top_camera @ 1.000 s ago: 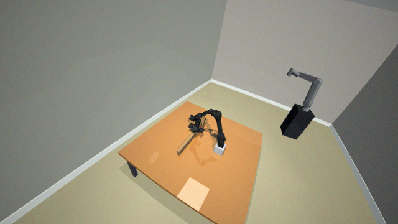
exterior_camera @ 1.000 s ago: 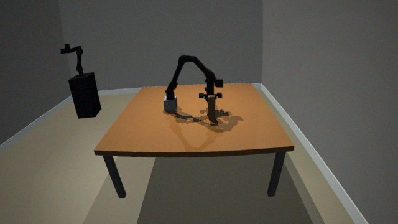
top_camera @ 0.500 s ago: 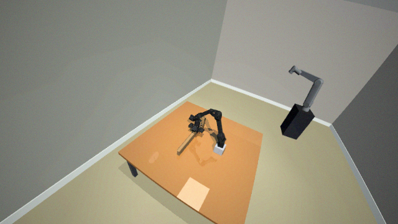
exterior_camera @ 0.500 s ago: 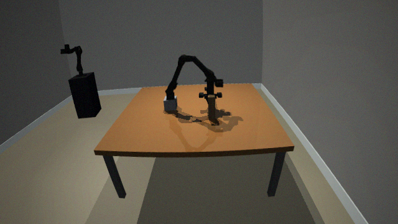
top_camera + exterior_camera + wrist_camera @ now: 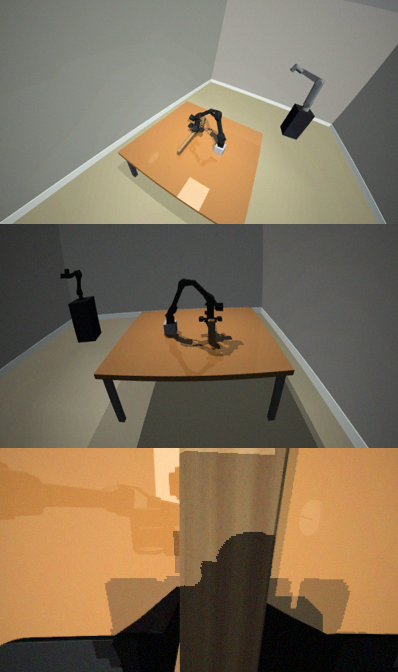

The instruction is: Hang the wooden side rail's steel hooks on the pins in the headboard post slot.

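Now: the headboard post 2 cm behind my gripper tip, 17 cm to the right of it and 4 cm above it.
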